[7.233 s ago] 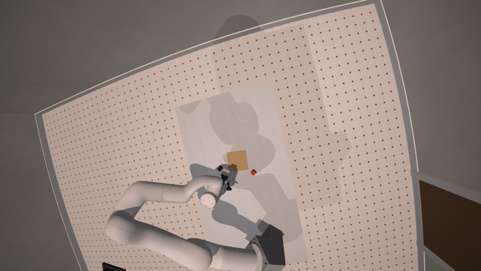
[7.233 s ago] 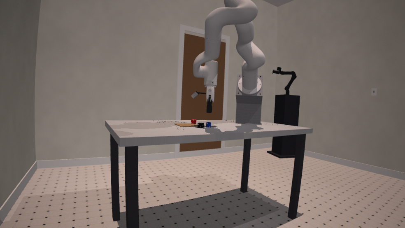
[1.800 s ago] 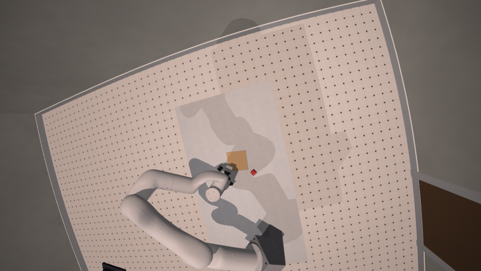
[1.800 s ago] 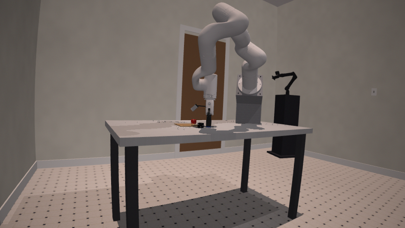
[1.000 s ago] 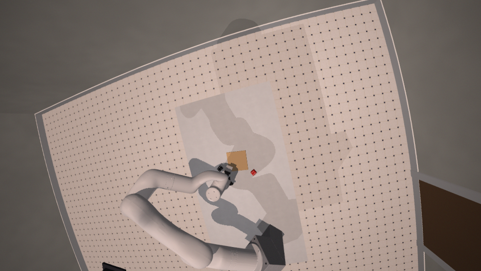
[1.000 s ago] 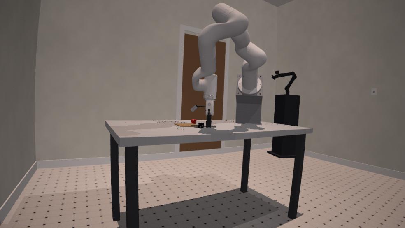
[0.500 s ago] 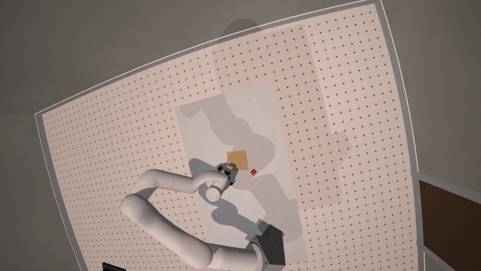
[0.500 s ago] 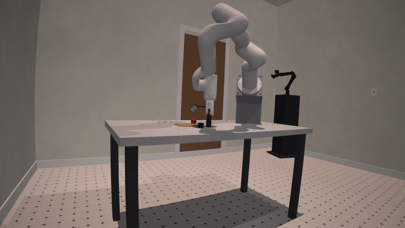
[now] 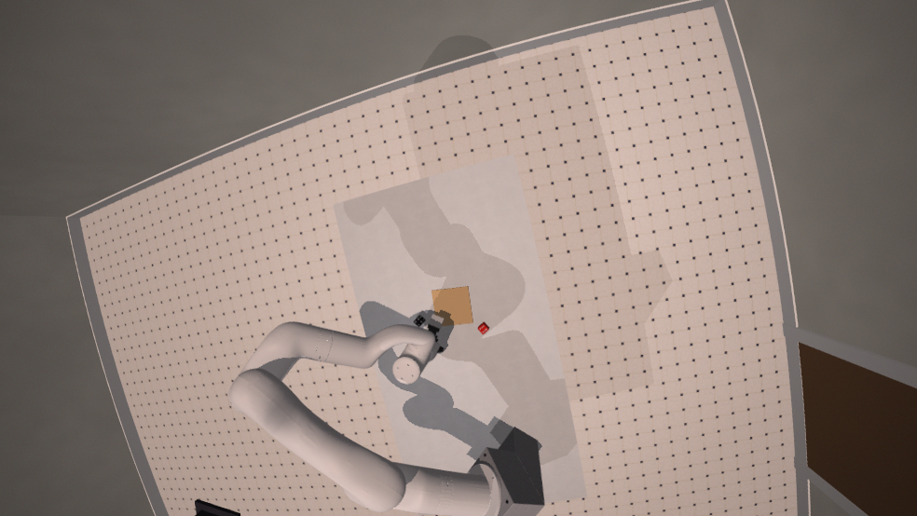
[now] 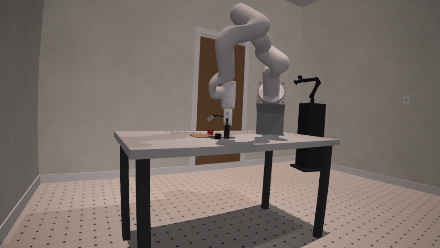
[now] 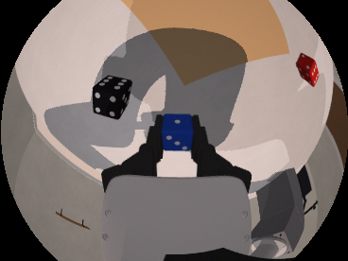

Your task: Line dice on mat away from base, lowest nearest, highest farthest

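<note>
Right now my hand is 1 cm above the blue die. Also, from my hand: black die 6 cm ahead, 5 cm to the left, 1 cm below; then tan mat 13 cm ahead, 7 cm to the right, 2 cm below; then red die 6 cm ahead, 20 cm to the right, 1 cm below.
</note>
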